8 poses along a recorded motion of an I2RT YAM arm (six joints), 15 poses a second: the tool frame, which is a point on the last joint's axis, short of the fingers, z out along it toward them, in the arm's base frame.
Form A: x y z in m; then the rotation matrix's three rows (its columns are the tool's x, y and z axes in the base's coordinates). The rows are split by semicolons.
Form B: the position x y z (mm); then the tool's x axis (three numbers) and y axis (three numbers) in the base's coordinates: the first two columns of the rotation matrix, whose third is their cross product. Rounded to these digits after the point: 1 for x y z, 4 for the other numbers. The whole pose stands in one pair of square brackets.
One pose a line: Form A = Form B
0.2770 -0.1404 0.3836; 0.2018 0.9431 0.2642; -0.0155 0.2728 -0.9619; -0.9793 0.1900 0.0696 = [277.0 -140.4 383.6 0.2018 -0.0155 -0.9793 0.9431 0.2728 0.1900]
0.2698 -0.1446 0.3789; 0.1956 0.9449 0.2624; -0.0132 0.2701 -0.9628; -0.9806 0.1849 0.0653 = [269.8 -144.6 378.9 0.1956 -0.0132 -0.9806 0.9449 0.2701 0.1849]
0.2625 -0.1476 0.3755; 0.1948 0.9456 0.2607; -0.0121 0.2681 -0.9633; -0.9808 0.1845 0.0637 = [262.5 -147.6 375.5 0.1948 -0.0121 -0.9808 0.9456 0.2681 0.1845]
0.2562 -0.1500 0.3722; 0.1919 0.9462 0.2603; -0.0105 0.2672 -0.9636; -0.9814 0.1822 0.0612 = [256.2 -150.0 372.2 0.1919 -0.0105 -0.9814 0.9462 0.2672 0.1822]
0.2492 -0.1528 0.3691; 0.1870 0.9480 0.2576; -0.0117 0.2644 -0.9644; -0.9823 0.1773 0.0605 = [249.2 -152.8 369.1 0.1870 -0.0117 -0.9823 0.9480 0.2644 0.1773]
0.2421 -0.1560 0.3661; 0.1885 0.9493 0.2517; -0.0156 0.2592 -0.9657; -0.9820 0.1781 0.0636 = [242.1 -156.0 366.1 0.1885 -0.0156 -0.9820 0.9493 0.2592 0.1781]
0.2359 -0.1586 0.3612; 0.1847 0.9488 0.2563; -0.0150 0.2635 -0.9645; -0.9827 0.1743 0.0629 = [235.9 -158.6 361.2 0.1847 -0.0150 -0.9827 0.9488 0.2635 0.1743]
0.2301 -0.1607 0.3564; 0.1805 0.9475 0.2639; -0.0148 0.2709 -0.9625; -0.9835 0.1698 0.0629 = [230.1 -160.7 356.4 0.1805 -0.0148 -0.9835 0.9475 0.2709 0.1698]
